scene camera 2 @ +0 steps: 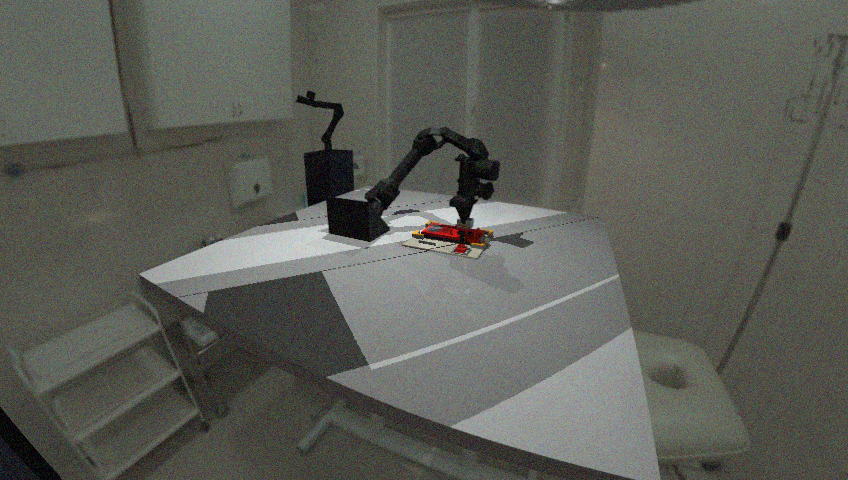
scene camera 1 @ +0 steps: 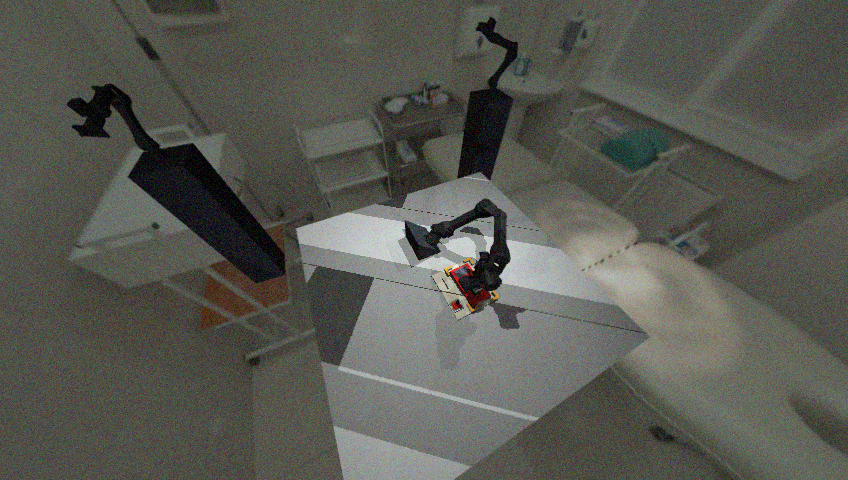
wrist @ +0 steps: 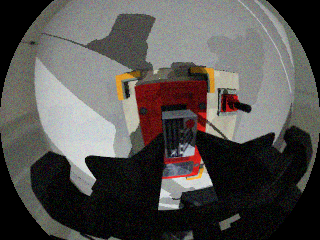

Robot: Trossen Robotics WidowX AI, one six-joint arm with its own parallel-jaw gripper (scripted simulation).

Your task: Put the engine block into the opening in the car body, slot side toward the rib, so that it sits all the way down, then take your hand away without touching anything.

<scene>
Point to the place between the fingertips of my gripper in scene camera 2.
465, 221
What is my gripper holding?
A grey engine block.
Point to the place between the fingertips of my gripper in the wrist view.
178, 135
</scene>
